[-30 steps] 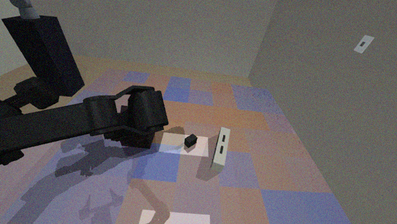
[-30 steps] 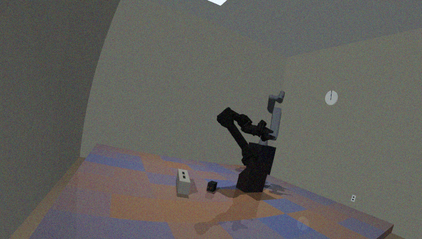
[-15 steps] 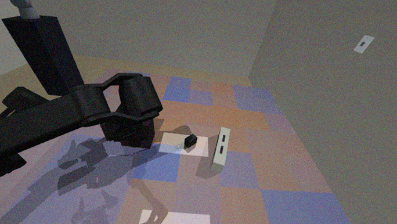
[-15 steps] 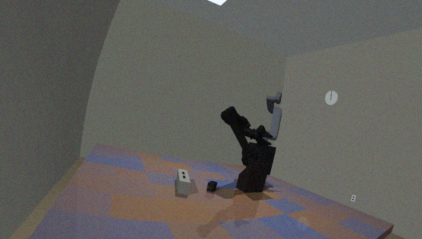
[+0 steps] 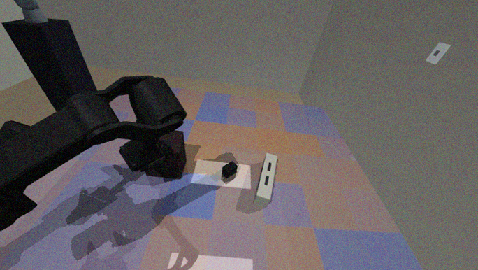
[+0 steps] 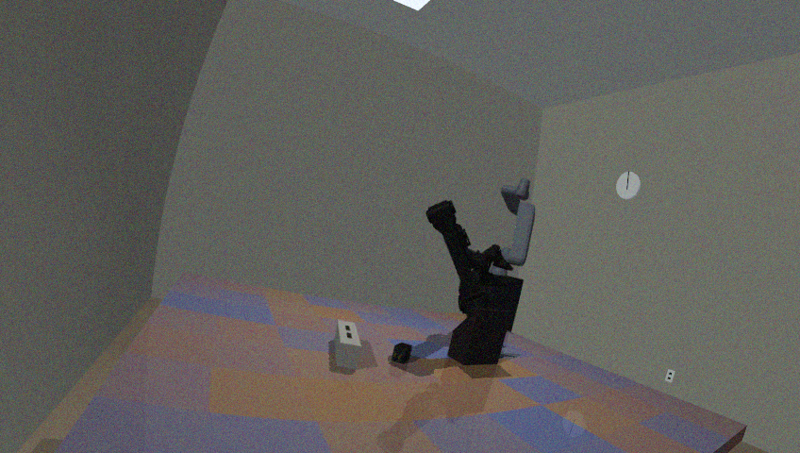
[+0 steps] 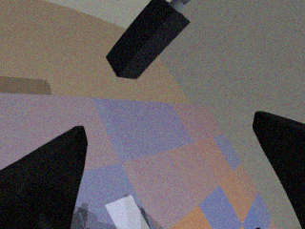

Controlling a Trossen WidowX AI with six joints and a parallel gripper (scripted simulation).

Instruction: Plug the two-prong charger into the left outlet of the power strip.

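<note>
Right now the two-prong charger is 490 mm ahead of my gripper tip, 220 mm below it and 180 mm to the left of it.
</note>
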